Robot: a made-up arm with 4 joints.
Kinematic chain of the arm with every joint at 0, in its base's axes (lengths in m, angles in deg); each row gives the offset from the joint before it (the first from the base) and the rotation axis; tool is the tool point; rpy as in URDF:
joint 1: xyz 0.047 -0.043 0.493 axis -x
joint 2: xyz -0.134 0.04 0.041 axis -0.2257 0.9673 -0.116
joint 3: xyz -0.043 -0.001 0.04 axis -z
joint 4: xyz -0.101 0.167 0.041 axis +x
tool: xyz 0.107 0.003 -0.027 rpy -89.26 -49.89 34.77
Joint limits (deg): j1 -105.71..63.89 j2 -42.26..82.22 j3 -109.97..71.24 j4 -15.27..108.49
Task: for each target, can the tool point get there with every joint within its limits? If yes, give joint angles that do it. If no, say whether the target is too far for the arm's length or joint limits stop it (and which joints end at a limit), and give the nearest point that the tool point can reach.
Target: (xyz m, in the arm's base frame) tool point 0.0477 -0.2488 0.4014
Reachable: no: joint limits stop it (at a limit: joint 1, joint 3, joint 4) | nearest point 0.0033 -0.2451 0.5290 | short by 0.135 m
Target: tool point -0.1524 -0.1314 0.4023
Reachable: no: joint limits stop it (at a limit: joint 2, joint 3, joint 4) | nearest point -0.2642 -0.0850 0.4499 | short by 0.130 m
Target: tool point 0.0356 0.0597 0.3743
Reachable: yes | joints 41.72 53.14 46.74 70.49
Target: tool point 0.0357 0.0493 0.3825
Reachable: yes | joints 38.62 54.01 51.07 59.29
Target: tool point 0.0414 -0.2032 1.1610
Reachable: no: too far | nearest point -0.0415 -0.1136 0.7875 | short by 0.393 m
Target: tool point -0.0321 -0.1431 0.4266
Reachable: no: joint limits stop it (at a limit: joint 1, joint 2, joint 3) | nearest point -0.0090 -0.0998 0.4021 | short by 0.055 m
